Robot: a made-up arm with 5 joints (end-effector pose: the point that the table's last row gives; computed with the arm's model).
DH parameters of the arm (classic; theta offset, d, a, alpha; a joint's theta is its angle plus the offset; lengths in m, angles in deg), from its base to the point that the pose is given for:
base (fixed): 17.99 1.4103 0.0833 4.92
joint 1: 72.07 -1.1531 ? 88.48
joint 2: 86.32 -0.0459 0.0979 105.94
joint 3: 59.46 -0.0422 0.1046 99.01
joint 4: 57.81 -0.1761 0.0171 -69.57
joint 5: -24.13 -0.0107 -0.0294 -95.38
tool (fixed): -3.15 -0.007 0 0
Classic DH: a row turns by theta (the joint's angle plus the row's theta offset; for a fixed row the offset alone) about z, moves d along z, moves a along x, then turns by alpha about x.
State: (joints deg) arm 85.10 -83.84 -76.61 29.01 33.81
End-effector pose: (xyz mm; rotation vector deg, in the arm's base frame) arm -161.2 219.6 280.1 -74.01 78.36 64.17
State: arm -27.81 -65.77 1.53 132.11 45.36
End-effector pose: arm 148.5 54.1 216.5 -45.13 136.59 -86.87
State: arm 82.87 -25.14 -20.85 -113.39 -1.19
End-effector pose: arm 41.0 266.2 303.4 -92.36 -49.43 -45.50
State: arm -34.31 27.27 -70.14 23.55 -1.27
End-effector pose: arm 78.3 -60.6 477.5 67.68 54.71 109.81
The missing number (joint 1, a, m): -0.042
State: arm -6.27 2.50 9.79 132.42 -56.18
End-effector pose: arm 162.9 103.2 202.2 9.57 -123.64 12.60
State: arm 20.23 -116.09 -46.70 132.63 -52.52
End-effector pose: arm 184.1 249.2 153.7 -25.76 79.01 -146.03
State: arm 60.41 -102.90 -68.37 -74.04 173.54
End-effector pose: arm -85.4 326.4 205.8 48.19 22.02 -16.19
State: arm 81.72 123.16 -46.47 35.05 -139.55
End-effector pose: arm 290.5 227.7 263.4 55.84 109.30 -47.84
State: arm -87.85 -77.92 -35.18 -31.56 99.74
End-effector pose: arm 166.7 -20.5 248.8 92.80 -19.78 -117.97
